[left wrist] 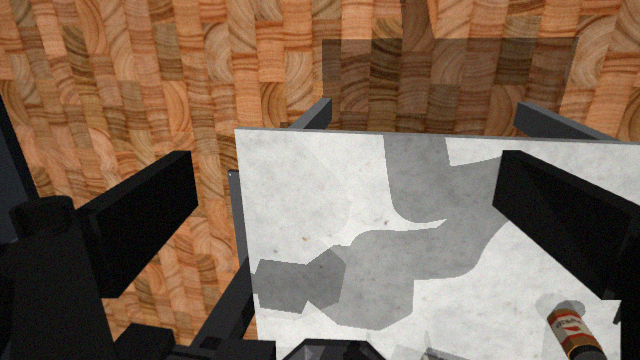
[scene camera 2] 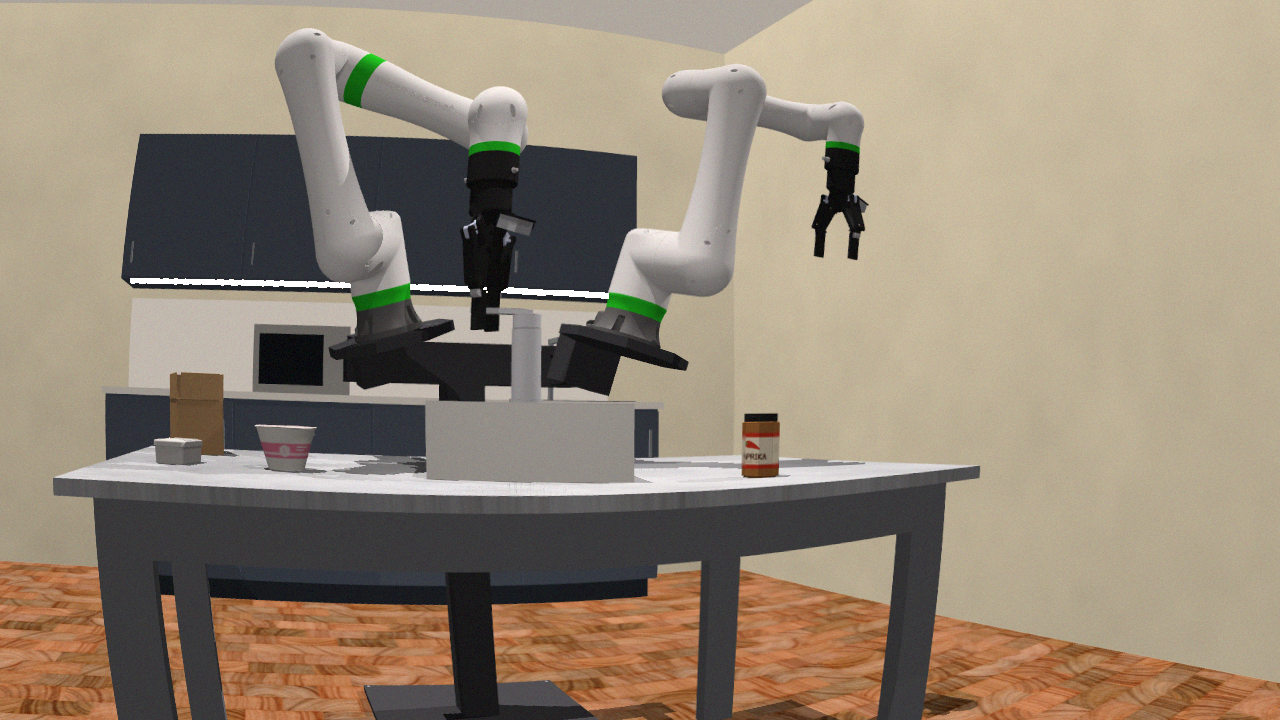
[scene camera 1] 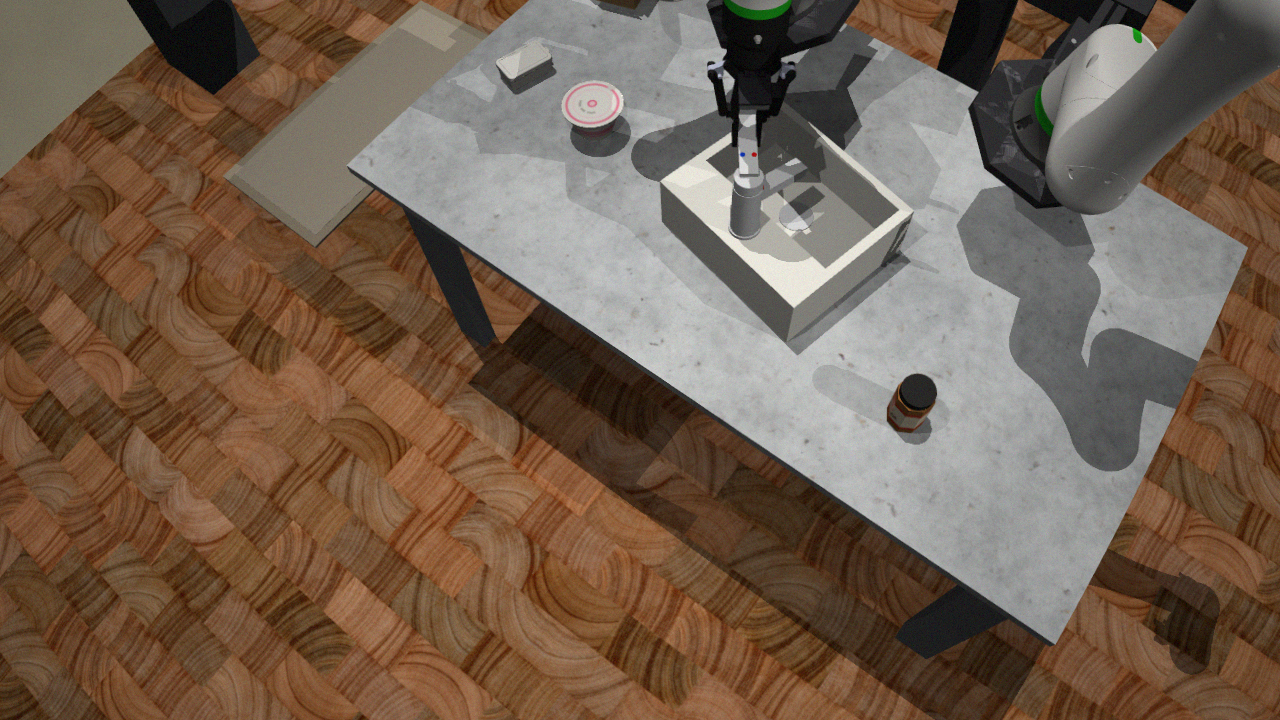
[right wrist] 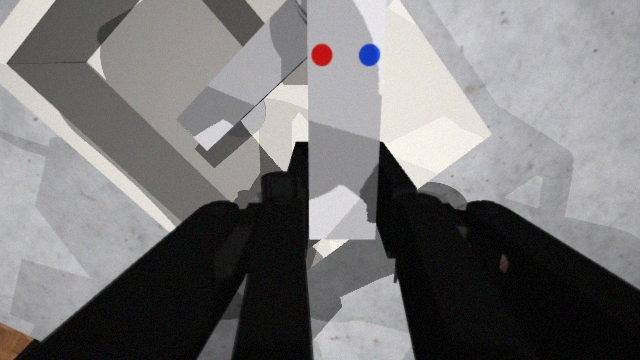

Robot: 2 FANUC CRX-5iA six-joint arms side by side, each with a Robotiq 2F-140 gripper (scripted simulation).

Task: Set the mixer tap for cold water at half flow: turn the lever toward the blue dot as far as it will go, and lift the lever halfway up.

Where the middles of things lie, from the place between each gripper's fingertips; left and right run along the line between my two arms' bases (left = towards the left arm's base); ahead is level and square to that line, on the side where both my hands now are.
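With my right gripper (scene camera 2: 484, 330) I am 20 mm to the right of the flat lever (scene camera 1: 747, 136) and 40 mm short of it. The white basin (scene camera 1: 838, 203) is 40 mm behind my right hand, 80 mm to the left of it and 240 mm below it. Counting from my right hand still, I find the pink-and-white bowl (scene camera 1: 593, 105) 40 mm behind, 360 mm to the right and 230 mm below, while the paprika jar (scene camera 2: 760, 431) is a good way ahead of that hand, far to the left of it and a good way below it.
My left hand (scene camera 2: 835, 258) is far short of the paprika jar, far to the left of it and far above it. From this left hand, the flat lever is 290 mm ahead, 930 mm to the right and 220 mm below. The white basin is 210 mm ahead of my left hand, 880 mm to the right of it and 460 mm below it, and the pink-and-white bowl is 220 mm ahead of that same hand, 1310 mm to the right of it and 450 mm below it.
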